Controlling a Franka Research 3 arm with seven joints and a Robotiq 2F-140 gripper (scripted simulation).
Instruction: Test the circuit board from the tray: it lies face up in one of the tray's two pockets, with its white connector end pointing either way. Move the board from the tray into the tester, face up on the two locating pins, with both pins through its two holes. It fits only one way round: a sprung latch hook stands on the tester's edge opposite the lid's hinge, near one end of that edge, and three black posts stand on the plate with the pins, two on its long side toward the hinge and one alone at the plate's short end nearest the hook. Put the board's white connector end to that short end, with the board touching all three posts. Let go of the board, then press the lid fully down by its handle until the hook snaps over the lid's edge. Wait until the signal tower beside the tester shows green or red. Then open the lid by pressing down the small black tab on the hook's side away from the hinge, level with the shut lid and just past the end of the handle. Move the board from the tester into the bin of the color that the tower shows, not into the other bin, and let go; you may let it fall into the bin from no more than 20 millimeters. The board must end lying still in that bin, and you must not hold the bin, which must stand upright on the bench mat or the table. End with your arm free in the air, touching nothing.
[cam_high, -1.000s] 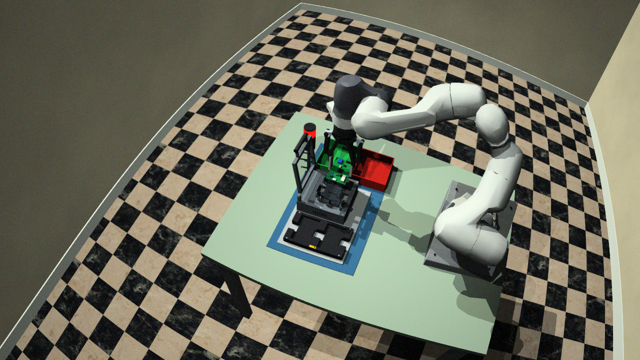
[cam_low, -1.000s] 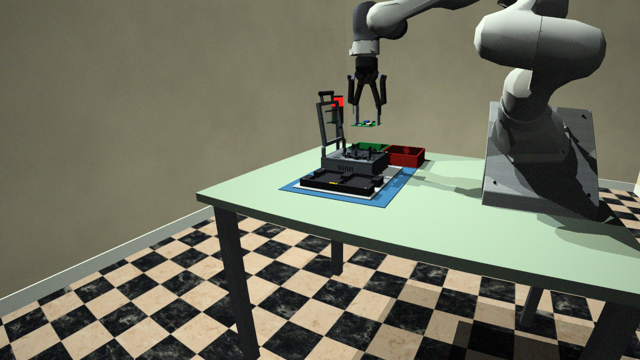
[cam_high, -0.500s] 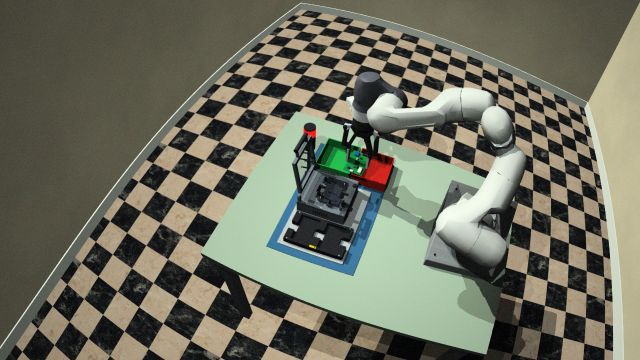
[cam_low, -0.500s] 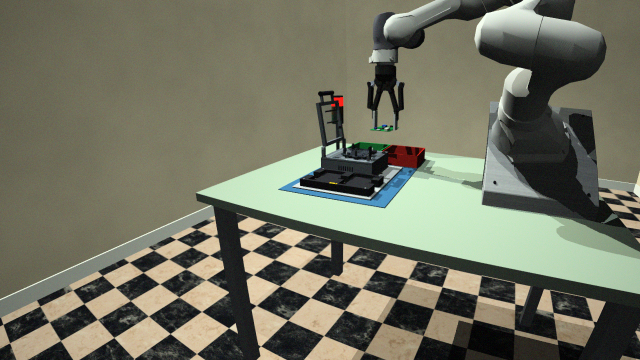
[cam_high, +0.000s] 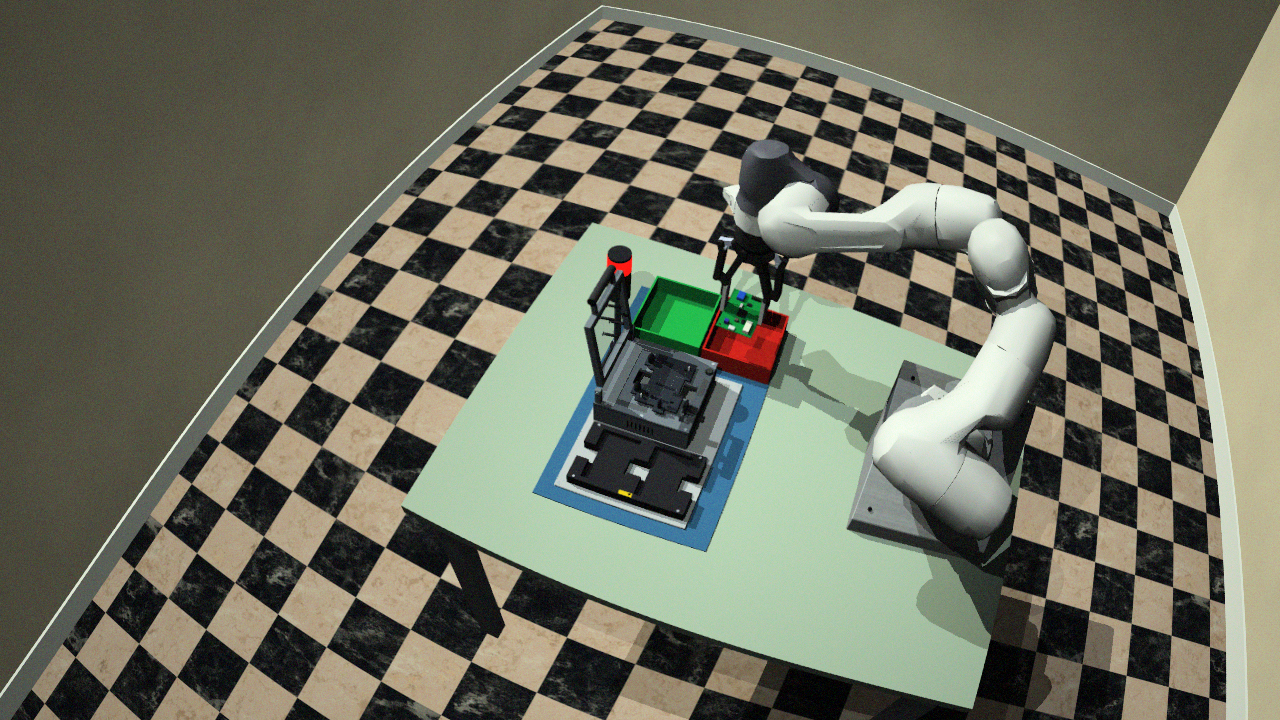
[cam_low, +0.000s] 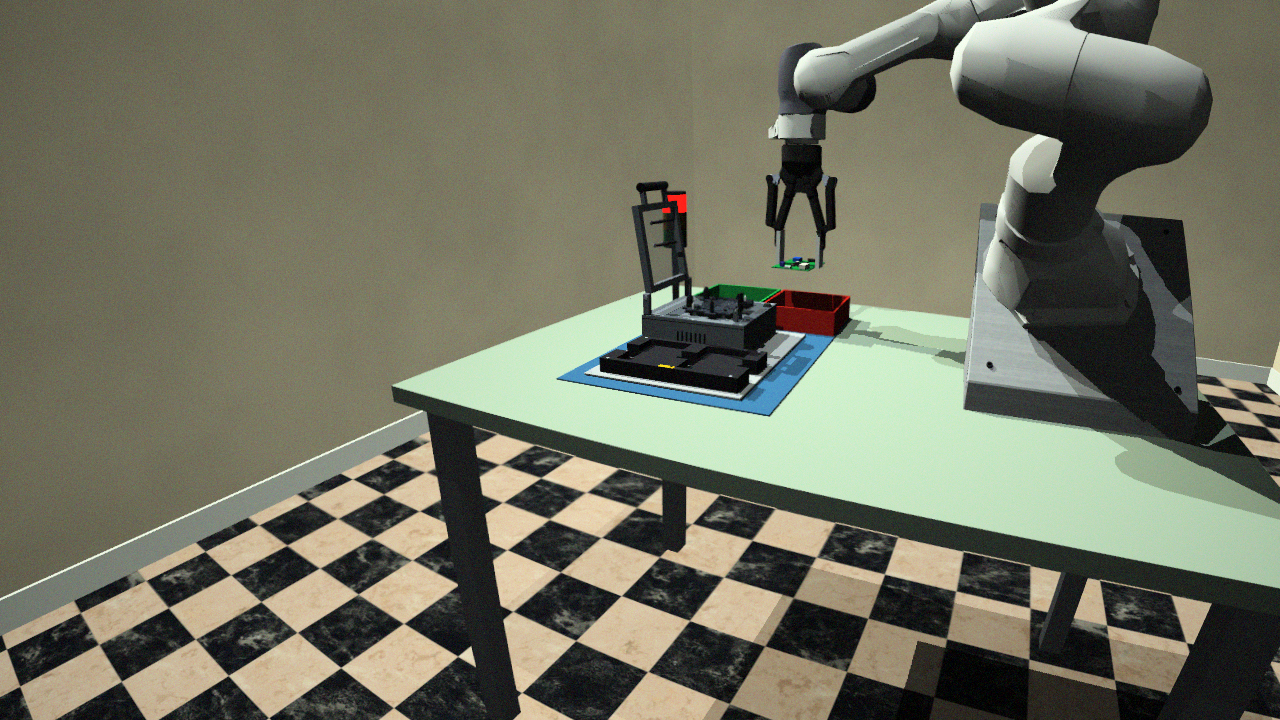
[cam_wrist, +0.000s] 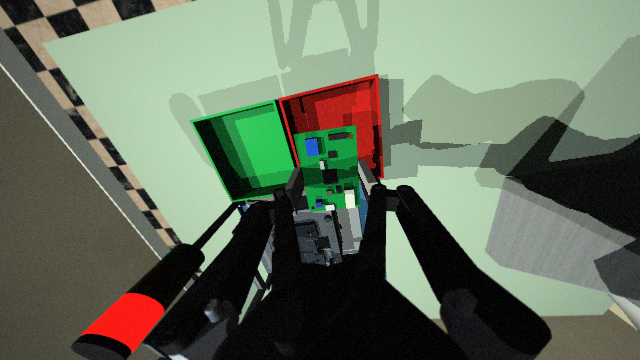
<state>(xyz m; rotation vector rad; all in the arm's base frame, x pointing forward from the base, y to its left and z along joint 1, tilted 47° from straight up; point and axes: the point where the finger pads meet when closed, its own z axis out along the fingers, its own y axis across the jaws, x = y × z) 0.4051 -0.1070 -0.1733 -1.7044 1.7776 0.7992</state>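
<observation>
The red bin is 130 mm below my hand, 20 mm to the right of it and 10 mm behind it. From my hand the other things lie so: tester plate: 180 mm to the left, 100 mm ahead, 70 mm below; green circuit board: 20 mm below; green bin: 140 mm ahead, 130 mm below, 20 mm to the right.
</observation>
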